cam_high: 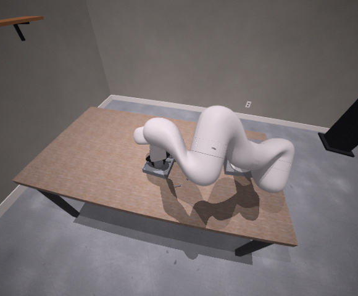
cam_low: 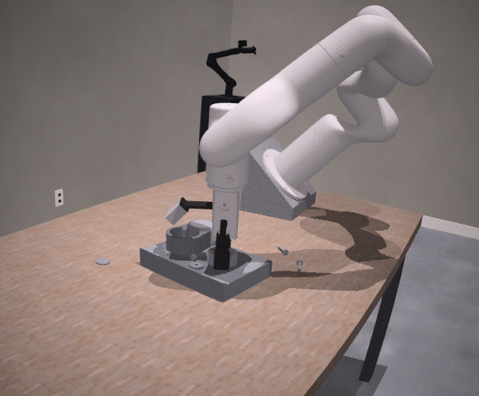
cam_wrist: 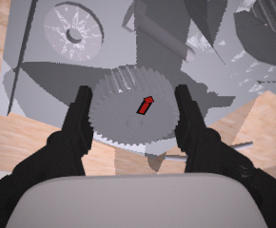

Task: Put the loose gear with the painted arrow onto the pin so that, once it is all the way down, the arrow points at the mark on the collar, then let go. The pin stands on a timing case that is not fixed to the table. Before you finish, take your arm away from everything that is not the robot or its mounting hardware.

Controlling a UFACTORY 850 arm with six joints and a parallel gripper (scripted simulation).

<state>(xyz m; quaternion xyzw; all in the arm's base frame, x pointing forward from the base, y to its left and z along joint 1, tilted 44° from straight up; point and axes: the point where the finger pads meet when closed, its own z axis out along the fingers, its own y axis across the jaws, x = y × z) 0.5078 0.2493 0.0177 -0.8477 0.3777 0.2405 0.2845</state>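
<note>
Right now my hand is right at the grey toothed gear. Round my hand: bolt (3 cm ahead, 5 cm to the right, 1 cm below); then washer (6 cm ahead, 2 cm to the right, 1 cm below).
</note>
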